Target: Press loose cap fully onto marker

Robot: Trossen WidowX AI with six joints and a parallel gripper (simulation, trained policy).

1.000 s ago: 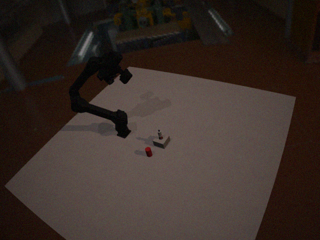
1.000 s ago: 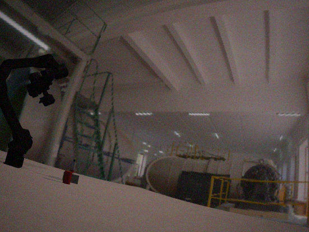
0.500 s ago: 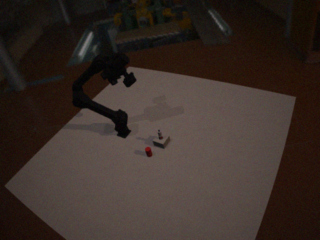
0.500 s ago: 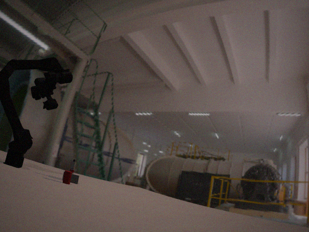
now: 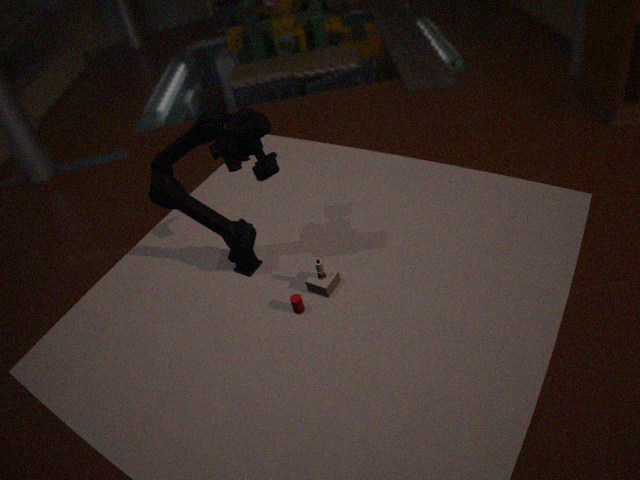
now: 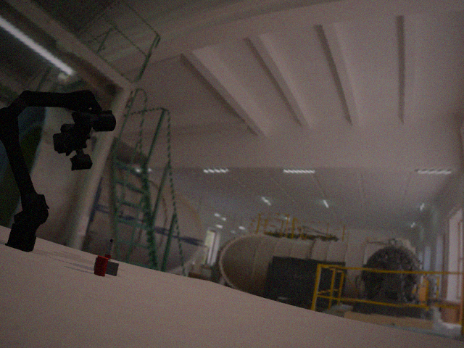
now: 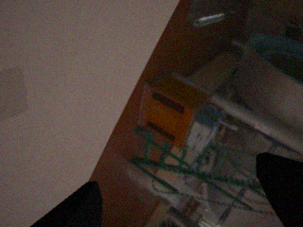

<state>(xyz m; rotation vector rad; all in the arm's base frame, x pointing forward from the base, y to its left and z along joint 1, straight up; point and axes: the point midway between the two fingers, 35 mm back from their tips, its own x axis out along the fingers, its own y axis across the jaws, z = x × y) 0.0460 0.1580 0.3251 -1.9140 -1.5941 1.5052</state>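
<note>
My gripper tip is 280 mm above the red cap, 260 mm to the left of it and 190 mm short of it. From my gripper tip the other things lie so: pale holder block (290 mm below, 210 mm ahead, 170 mm to the right).
</note>
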